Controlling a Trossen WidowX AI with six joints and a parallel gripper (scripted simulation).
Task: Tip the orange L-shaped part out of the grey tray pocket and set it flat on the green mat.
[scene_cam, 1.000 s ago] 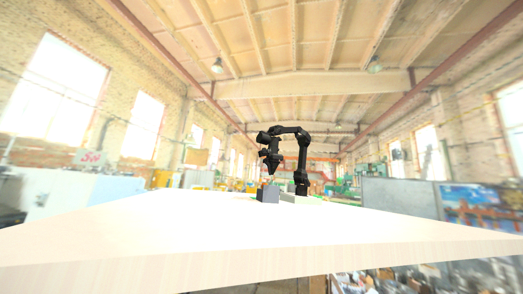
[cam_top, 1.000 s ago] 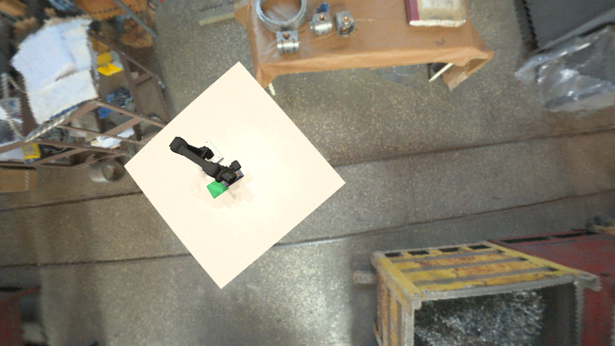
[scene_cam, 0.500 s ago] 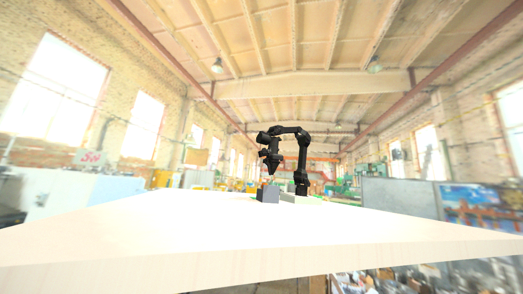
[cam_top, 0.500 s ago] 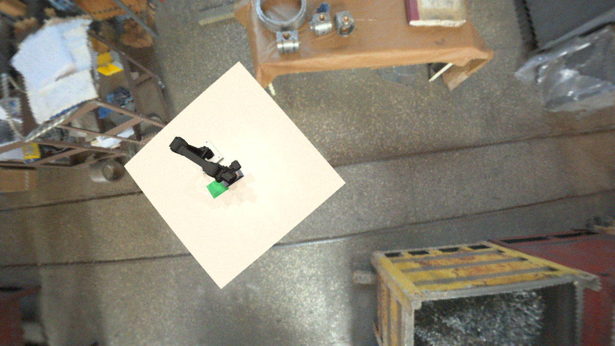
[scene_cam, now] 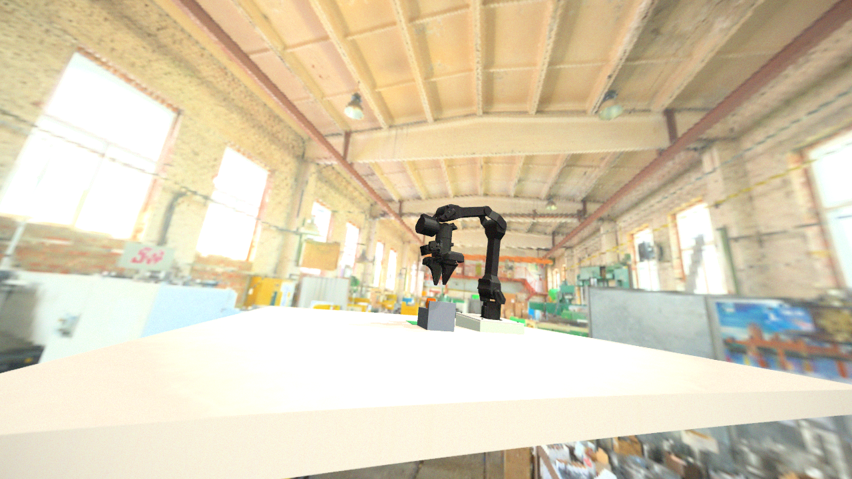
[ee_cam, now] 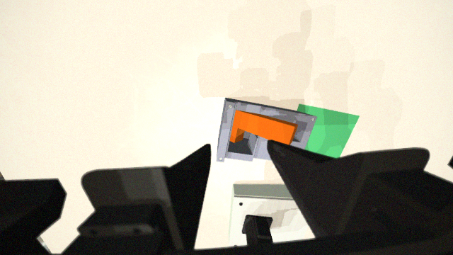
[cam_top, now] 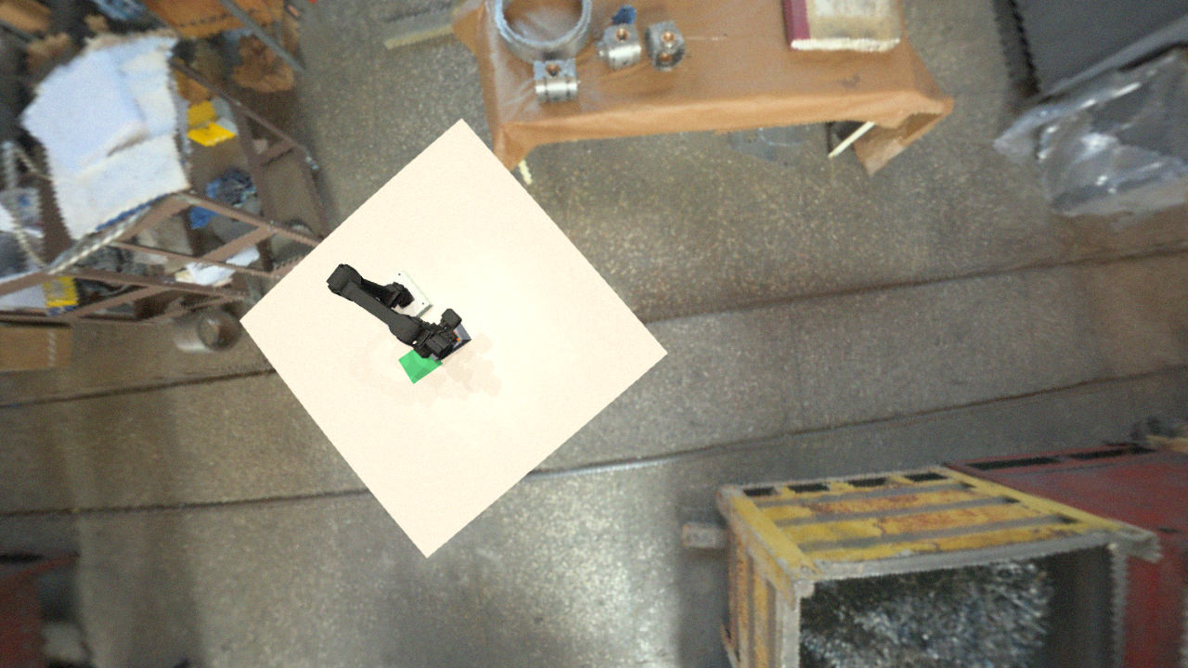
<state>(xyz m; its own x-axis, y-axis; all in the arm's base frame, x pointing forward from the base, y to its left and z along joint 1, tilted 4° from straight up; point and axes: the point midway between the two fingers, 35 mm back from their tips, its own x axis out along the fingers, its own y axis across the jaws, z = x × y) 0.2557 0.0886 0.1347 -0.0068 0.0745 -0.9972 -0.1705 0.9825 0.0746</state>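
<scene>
Right now the orange L-shaped part is 1 cm behind my gripper tip, 3 cm to the right of it and 10 cm below it. From my gripper tip the other things lie so: green mat 2 cm behind, 21 cm to the right, 16 cm below.
</scene>
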